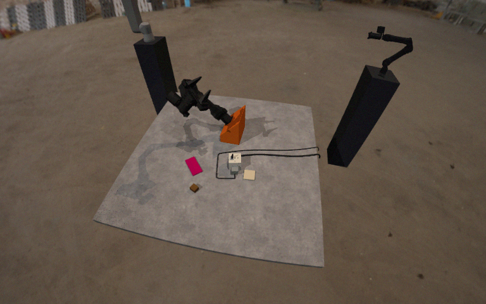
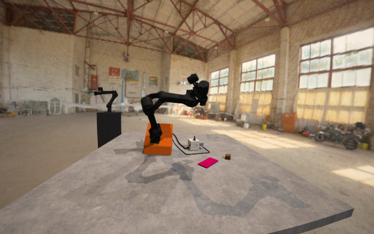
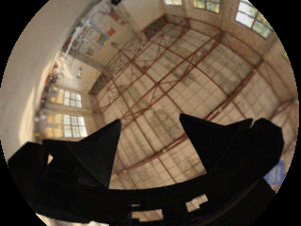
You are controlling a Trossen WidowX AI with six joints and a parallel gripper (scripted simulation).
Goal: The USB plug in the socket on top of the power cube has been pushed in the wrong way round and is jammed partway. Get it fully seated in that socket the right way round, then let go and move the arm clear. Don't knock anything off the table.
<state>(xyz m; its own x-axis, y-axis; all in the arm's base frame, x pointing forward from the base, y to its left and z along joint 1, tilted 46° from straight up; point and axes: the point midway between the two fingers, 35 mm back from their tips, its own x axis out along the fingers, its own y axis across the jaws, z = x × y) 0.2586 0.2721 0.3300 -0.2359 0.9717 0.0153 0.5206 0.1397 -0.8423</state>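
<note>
Right now my gripper tip is 5 cm short of the black USB plug, 13 cm to the right of it and 46 cm above it. From my gripper tip the other things lie so: pink flat card: 12 cm ahead, 11 cm to the right, 54 cm below; cream square tile: 10 cm ahead, 25 cm to the left, 54 cm below; small brown block: 27 cm ahead, 4 cm to the right, 54 cm below.
</note>
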